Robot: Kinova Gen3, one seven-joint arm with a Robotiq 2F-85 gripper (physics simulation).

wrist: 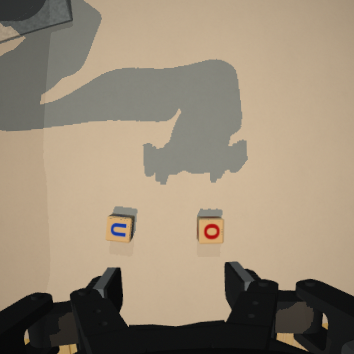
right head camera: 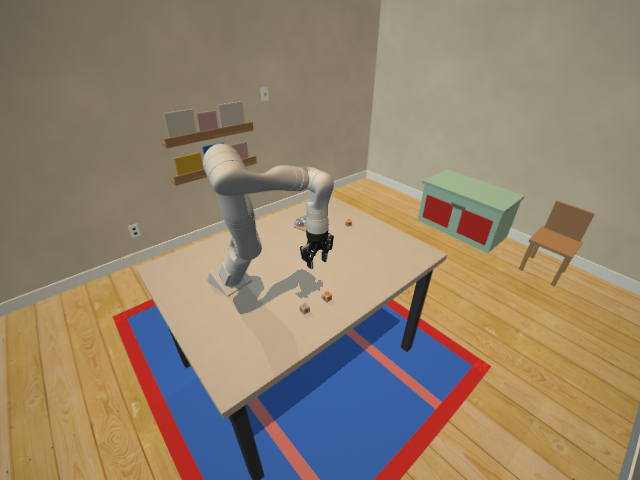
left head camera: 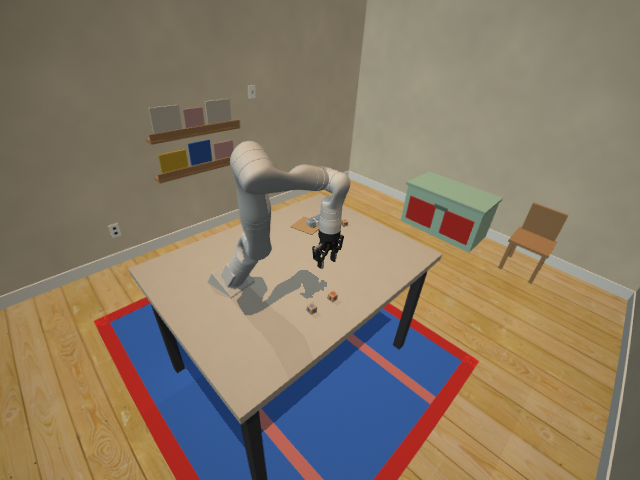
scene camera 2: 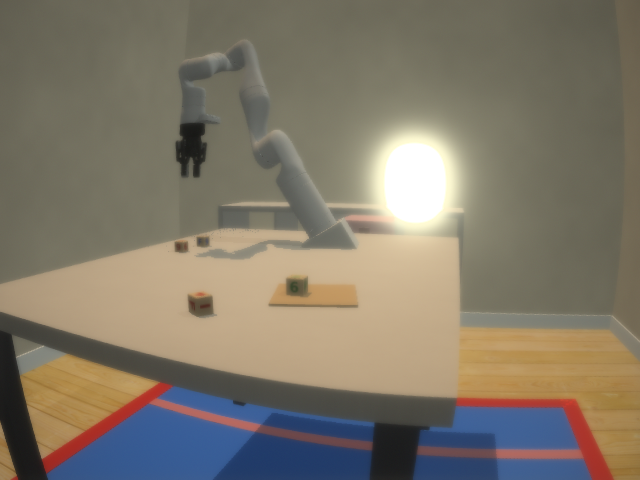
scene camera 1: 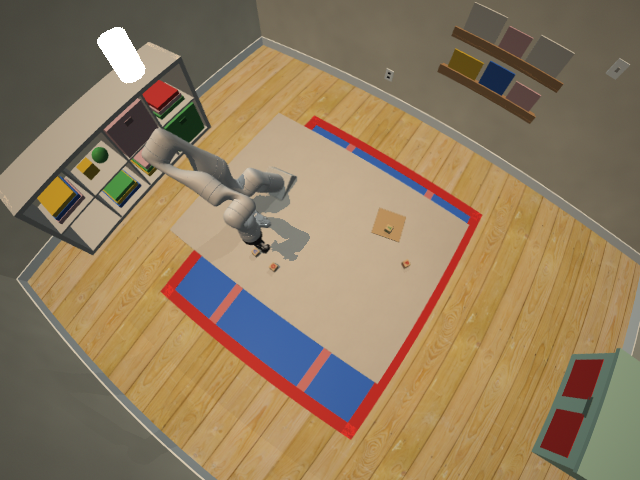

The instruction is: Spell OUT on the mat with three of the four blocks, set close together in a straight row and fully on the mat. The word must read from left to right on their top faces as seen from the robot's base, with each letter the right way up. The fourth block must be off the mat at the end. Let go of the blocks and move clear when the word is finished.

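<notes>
The tan mat (left head camera: 302,225) (scene camera 1: 395,214) (scene camera 2: 336,296) bears a block with a green 6 (scene camera 2: 297,285) (scene camera 1: 388,228) near one edge; its top letter is unreadable. A red-marked block (left head camera: 344,222) (right head camera: 348,222) (scene camera 1: 405,264) (scene camera 2: 200,303) stands off the mat. The blue U block (wrist: 119,229) (left head camera: 311,308) (right head camera: 305,308) (scene camera 1: 255,253) (scene camera 2: 203,241) shows its letter sideways in the wrist view. The red O block (wrist: 211,230) (left head camera: 332,296) (right head camera: 326,296) (scene camera 1: 273,267) (scene camera 2: 181,246) lies apart from it. My gripper (wrist: 173,281) (left head camera: 327,262) (right head camera: 317,262) (scene camera 2: 190,175) is open and empty, high above the table near these two.
The table (left head camera: 222,341) (right head camera: 206,335) (scene camera 1: 330,294) (scene camera 2: 289,346) bears the arm's base and all four blocks. The O and U blocks are on the opposite side of the table from the mat. A bookshelf with a bright lamp stands beyond the table in scene camera 1.
</notes>
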